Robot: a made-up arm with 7 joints.
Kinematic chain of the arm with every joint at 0, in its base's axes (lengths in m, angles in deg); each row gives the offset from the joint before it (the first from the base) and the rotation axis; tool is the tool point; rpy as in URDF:
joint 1: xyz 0 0 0.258 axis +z
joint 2: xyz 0 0 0 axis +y
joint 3: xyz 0 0 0.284 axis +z
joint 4: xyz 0.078 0 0 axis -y
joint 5: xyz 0.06 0 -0.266 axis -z
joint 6: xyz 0 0 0 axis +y
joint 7: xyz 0.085 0 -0.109 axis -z
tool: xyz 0 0 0 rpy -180 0 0
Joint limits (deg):
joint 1: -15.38..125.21
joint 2: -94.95..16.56
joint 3: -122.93..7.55
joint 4: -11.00..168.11
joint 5: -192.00..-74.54
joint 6: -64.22..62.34
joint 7: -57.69..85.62
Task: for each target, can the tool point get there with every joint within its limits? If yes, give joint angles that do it. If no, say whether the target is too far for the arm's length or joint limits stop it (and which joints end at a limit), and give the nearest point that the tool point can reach.
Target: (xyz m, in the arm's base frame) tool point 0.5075 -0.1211 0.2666
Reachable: yes | joints 100.86 -80.70 -95.77 73.59 -125.67 26.80 38.79
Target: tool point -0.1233 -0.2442 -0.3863
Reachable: no: joint limits stop it (at a limit: joint 2, joint 3, joint 6) | nearest point -0.1775 -0.3516 -0.0572 | short by 0.350 m
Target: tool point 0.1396 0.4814 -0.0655
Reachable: no: joint limits stop it (at a limit: joint 2) | nearest point 0.1024 0.3532 0.1560 | short by 0.259 m
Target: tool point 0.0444 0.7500 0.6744
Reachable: no: too far | nearest point 0.0326 0.5505 0.6186 | short by 0.208 m
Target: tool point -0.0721 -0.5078 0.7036
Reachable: yes | joints 46.81 -50.78 -81.07 142.38 -141.55 15.24 64.64
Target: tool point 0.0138 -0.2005 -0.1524
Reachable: no: joint limits stop it (at a limit: joint 2, joint 3, joint 6) | nearest point 0.0207 -0.3013 -0.0081 | short by 0.176 m
